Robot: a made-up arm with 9 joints. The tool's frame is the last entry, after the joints.
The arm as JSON. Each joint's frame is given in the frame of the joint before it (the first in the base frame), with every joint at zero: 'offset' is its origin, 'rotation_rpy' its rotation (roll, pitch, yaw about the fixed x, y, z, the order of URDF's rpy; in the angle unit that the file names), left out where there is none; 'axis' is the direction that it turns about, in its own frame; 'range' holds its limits. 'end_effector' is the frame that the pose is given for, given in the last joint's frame.
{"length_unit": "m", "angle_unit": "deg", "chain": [
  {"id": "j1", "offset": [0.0, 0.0, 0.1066], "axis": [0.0, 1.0, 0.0], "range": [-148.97, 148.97]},
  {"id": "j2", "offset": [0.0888, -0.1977, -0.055], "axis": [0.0, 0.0, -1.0], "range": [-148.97, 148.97]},
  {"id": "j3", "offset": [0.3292, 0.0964, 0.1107], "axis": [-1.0, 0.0, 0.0], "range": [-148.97, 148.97]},
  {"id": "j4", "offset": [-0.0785, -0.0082, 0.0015], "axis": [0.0, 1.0, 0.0], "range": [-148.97, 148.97]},
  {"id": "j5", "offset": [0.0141, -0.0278, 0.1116], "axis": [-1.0, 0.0, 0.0], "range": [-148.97, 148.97]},
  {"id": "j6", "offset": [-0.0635, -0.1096, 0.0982], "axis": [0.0, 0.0, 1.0], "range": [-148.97, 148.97]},
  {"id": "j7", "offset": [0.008, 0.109, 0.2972], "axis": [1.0, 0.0, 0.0], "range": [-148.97, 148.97]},
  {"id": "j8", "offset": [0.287, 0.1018, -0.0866], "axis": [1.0, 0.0, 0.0], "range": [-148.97, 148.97]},
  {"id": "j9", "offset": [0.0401, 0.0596, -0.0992], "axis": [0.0, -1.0, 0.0], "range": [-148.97, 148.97]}
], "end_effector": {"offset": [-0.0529, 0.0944, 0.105]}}
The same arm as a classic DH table. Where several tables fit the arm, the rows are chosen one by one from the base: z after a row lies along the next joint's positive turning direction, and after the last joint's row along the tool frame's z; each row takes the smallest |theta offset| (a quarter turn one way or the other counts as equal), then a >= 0, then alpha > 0; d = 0 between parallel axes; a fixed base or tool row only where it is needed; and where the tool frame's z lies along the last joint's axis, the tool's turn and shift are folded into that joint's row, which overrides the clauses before.
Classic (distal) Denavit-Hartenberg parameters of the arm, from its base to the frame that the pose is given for. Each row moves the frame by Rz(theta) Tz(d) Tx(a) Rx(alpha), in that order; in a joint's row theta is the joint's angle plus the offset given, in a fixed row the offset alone. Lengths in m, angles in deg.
base (fixed): d 0.1066; theta offset 0.00; a 0.0000; alpha -90.00
j1: d -0.1977; theta offset 0.00; a 0.0888; alpha -90.00
j2: d -0.0557; theta offset -90.00; a 0.0964; alpha 90.00
j3: d -0.2507; theta offset -90.00; a 0.0015; alpha -90.00
j4: d -0.0360; theta offset 0.00; a 0.1116; alpha 90.00
j5: d 0.0494; theta offset -90.00; a 0.1096; alpha -90.00
j6: d 0.3954; theta offset 0.00; a -0.1090; alpha -90.00
j7: d 0.0000; theta offset -40.39; a -0.1337; alpha 0.00
j8: d 0.3351; theta offset -49.61; a -0.0992; alpha -90.00
j9: d -0.1540; theta offset 90.00; a 0.0529; alpha 90.00
tool (fixed): d 0.1050; theta offset 180.00; a 0.0000; alpha 0.00
Joint limits (deg, base to tool): -148.97..148.97 -148.97..148.97 -148.97..148.97 -148.97..148.97 -148.97..148.97 -148.97..148.97 -148.97..148.97 -148.97..148.97 -148.97..148.97

